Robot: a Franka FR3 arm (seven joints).
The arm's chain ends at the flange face. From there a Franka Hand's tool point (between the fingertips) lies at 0.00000 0.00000 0.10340 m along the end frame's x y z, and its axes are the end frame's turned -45 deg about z.
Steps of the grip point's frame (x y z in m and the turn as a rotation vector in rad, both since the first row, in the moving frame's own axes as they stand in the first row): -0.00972, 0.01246, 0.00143, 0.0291, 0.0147, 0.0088; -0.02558, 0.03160, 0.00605, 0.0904, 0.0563, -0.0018; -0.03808, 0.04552, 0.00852, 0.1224, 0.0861, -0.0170
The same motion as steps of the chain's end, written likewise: 0.00298, 0.01889, 0.00148, 0.0310, -0.0102, 0.0088; 0.00675, 0.05114, 0.00664, 0.1037, -0.0241, -0.0018; 0.00803, 0.07428, 0.00968, 0.1474, -0.0257, -0.0170
